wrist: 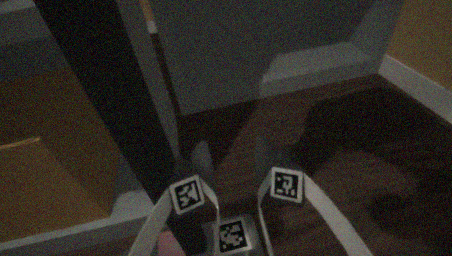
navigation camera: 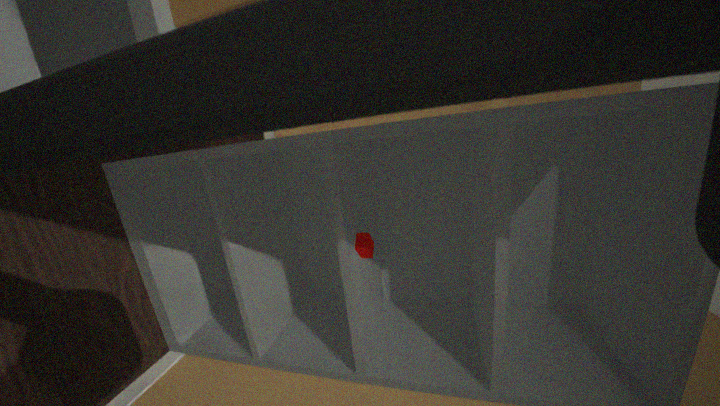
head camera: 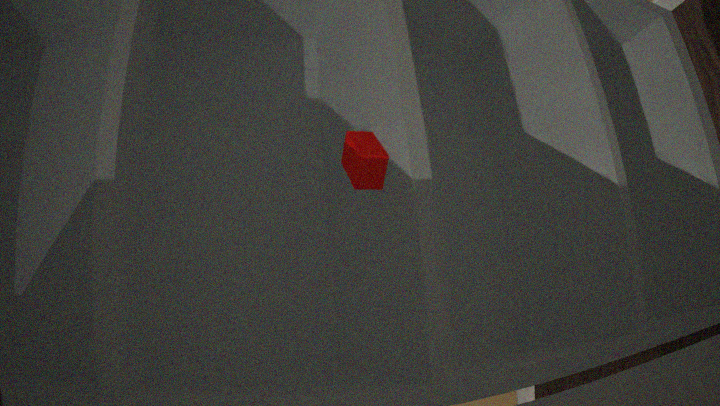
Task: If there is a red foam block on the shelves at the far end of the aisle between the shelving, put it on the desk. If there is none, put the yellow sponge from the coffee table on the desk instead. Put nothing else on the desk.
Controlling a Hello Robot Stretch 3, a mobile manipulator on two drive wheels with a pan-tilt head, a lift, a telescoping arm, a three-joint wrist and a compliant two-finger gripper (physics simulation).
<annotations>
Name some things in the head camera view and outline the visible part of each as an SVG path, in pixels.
A red foam block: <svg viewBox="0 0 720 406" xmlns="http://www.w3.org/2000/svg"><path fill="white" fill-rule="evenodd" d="M347 131L341 163L355 189L382 190L389 155L373 132Z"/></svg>
</annotations>
